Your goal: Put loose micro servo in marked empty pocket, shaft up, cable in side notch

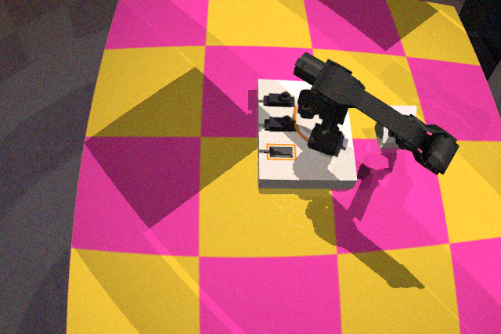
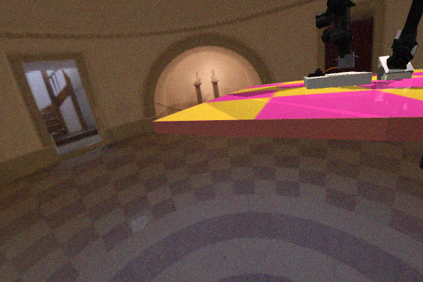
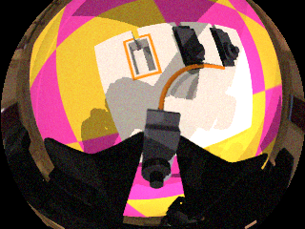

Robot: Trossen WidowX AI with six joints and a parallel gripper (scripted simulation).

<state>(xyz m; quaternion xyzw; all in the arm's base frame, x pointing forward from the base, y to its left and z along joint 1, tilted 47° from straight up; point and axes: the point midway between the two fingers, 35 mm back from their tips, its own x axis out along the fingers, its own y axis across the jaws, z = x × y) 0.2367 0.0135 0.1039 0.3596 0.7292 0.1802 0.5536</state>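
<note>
The white deck is 10 cm below my gripper tip, 7 cm to the right of it and 1 cm behind it.
</note>
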